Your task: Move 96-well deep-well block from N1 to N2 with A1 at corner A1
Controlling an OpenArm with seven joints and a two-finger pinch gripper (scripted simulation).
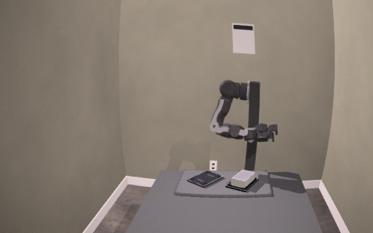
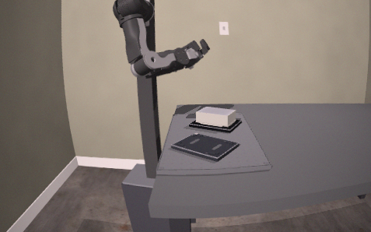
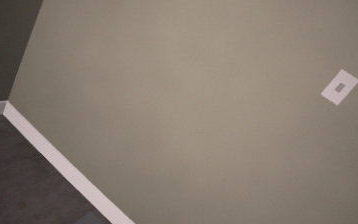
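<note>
Right now the white deep-well block is 11 cm ahead of my hand, 16 cm to the right of it and 23 cm below it. From my hand the other things lie so: plate nest N1 (11 cm ahead, 16 cm to the right, 25 cm below); then A1 mark (6 cm ahead, 29 cm to the right, 25 cm below); then plate nest N2 (10 cm ahead, 37 cm to the right, 25 cm below).
</note>
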